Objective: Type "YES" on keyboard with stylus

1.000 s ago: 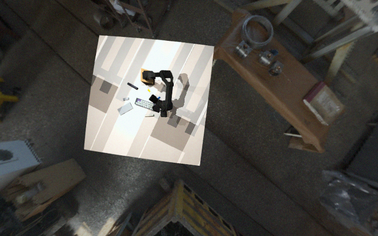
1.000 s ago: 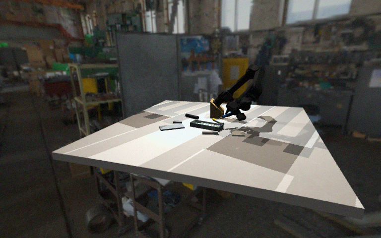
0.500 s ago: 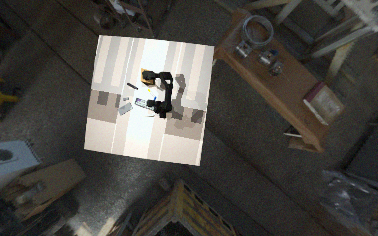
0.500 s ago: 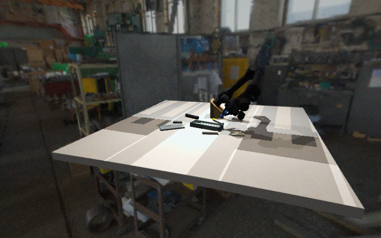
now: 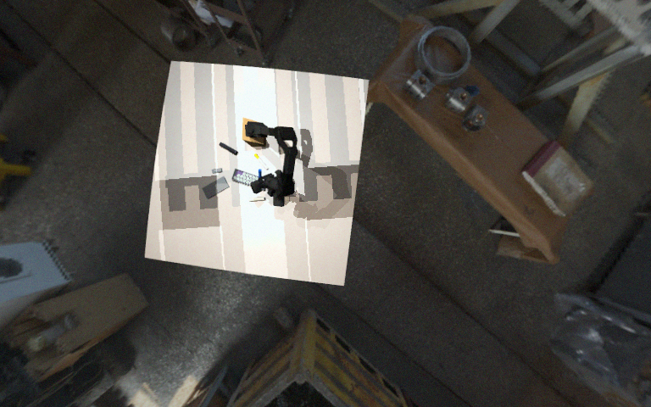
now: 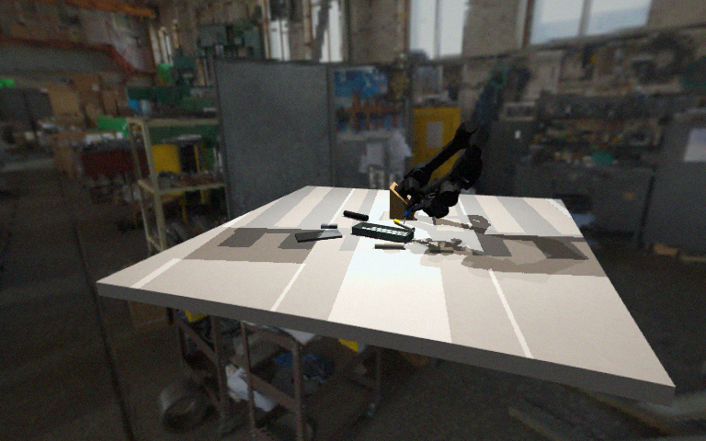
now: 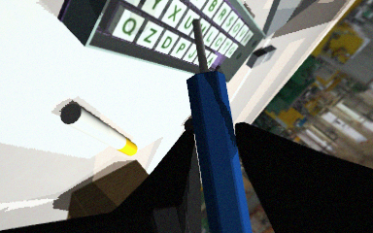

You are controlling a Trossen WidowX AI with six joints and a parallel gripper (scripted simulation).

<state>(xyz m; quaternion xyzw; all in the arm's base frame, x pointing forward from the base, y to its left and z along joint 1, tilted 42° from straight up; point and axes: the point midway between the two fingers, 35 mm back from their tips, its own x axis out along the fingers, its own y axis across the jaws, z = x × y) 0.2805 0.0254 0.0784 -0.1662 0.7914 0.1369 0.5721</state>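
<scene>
The small grey block lies 70 mm behind my gripper tip, 300 mm to the right of it and 100 mm below it. Also, from my gripper tip: yellow-tipped stylus (120 mm behind, 30 mm to the right, 90 mm below); pale pad (100 mm ahead, 110 mm to the left, 100 mm below); blue pen (10 mm ahead, 10 mm below).
</scene>
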